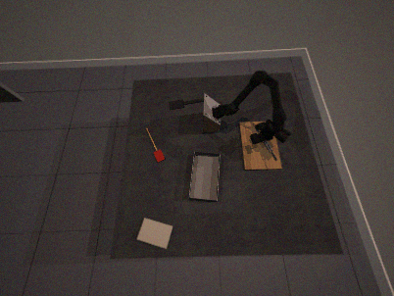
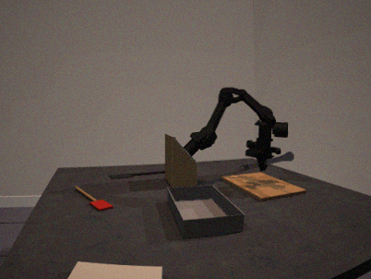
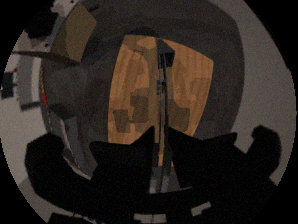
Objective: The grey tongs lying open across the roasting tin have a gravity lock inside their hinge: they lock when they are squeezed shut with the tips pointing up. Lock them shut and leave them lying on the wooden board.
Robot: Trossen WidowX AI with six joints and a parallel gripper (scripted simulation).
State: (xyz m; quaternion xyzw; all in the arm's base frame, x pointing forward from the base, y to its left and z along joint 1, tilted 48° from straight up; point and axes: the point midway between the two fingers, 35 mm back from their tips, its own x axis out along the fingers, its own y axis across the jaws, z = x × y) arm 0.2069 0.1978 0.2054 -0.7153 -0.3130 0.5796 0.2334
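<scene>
The wooden board is 1 cm behind my gripper tip and 6 cm below it. Round my gripper tip: dark spatula 41 cm behind, 48 cm to the right, 7 cm below; roasting tin 19 cm ahead, 40 cm to the right, 5 cm below; red spatula 6 cm behind, 72 cm to the right, 7 cm below.
</scene>
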